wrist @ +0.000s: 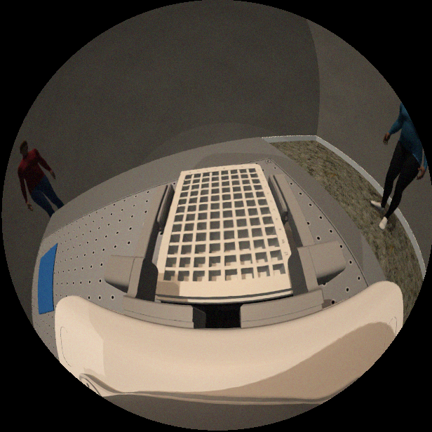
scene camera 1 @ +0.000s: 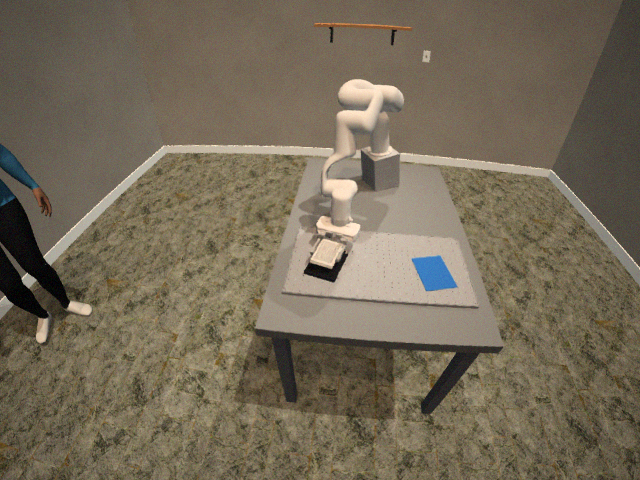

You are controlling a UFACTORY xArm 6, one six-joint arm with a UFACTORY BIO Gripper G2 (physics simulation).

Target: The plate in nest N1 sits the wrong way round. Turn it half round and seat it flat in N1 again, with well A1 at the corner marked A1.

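The plate (scene camera 1: 327, 253) (wrist: 225, 220) is cream-coloured with a grid of square wells. It is held above the black nest (scene camera 1: 329, 274), with a gap between them in the scene view. My gripper (scene camera 1: 329, 251) (wrist: 223, 200) is shut on the plate, one finger along each long side. The plate looks roughly level, and its long sides run along the fingers. Small marks show along its right rim in the wrist view, too small to read. The nest's corner mark A1 cannot be made out, and the plate hides much of the nest.
A grey perforated board (scene camera 1: 382, 276) (wrist: 95, 250) lies on the table (scene camera 1: 377, 325). A blue rectangle (scene camera 1: 434, 272) (wrist: 47, 280) lies on the board's right side in the scene view. A person in blue (scene camera 1: 18, 232) (wrist: 402, 150) and a person in red (wrist: 37, 172) stand away from the table.
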